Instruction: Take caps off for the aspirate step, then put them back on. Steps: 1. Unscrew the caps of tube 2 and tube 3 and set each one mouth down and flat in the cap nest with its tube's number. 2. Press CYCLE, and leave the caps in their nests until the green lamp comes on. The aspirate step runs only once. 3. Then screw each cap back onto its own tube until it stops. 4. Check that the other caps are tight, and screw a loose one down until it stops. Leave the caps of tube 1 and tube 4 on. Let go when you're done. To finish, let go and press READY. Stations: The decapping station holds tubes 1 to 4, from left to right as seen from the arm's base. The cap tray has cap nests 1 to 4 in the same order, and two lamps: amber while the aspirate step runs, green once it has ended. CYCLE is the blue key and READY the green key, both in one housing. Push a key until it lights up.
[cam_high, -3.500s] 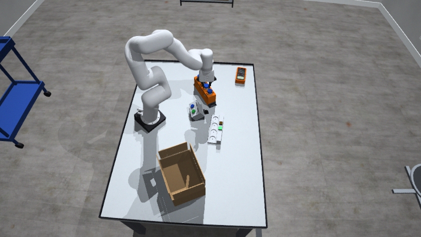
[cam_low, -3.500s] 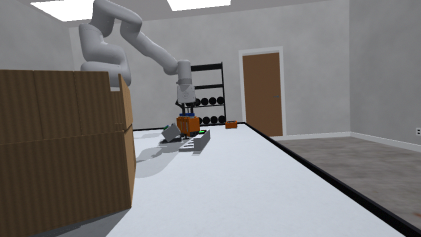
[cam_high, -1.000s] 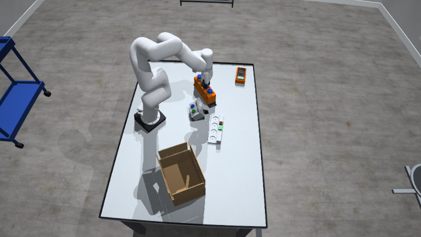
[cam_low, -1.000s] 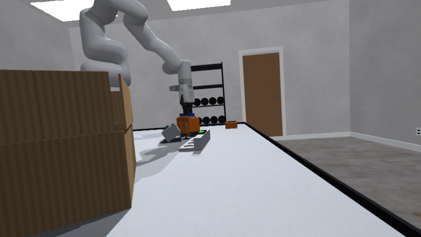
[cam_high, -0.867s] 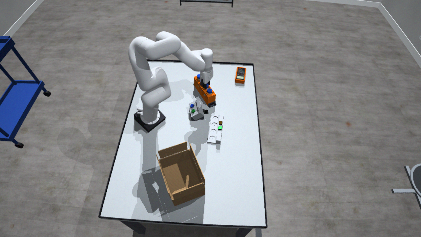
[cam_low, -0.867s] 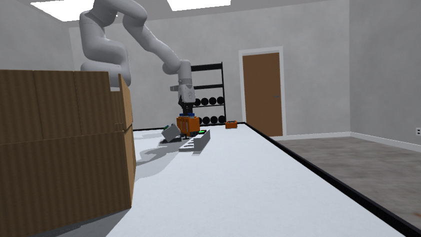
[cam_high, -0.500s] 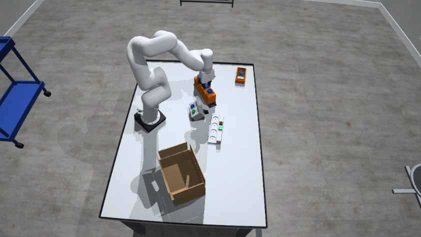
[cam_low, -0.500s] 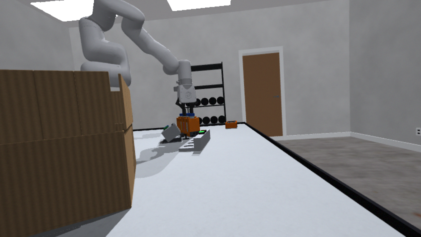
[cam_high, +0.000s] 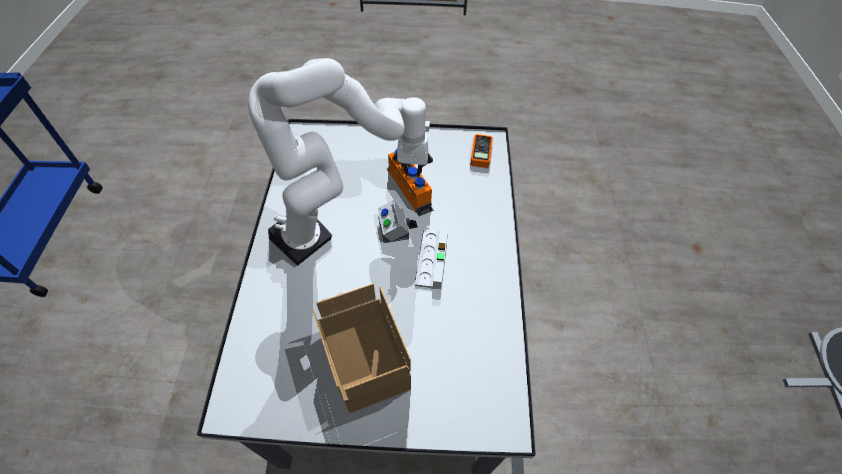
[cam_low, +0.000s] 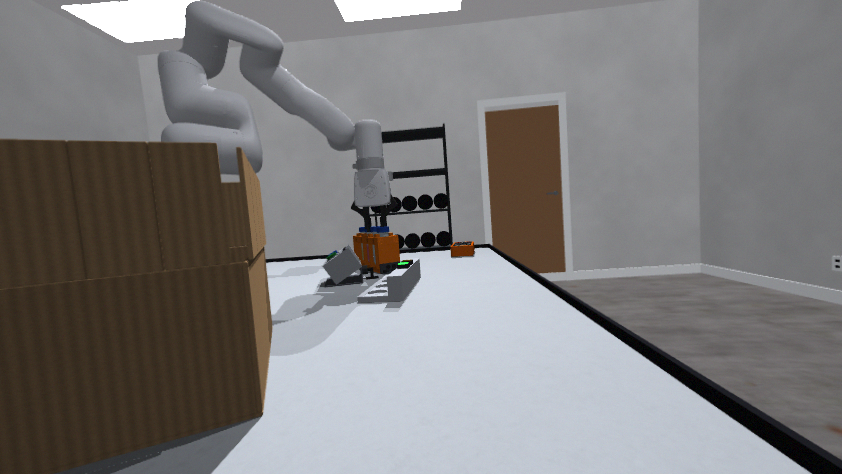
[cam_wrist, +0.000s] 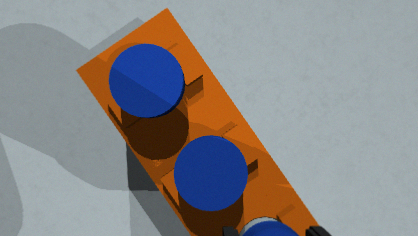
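Right now the blue cap is 30 mm behind my hand, 40 mm to the left of it and 20 mm below it. From my hand the other things lie so: green key 60 mm behind, 190 mm to the right, 60 mm below; blue key 80 mm behind, 150 mm to the right, 60 mm below; grey key housing 50 mm behind, 170 mm to the right, 80 mm below.
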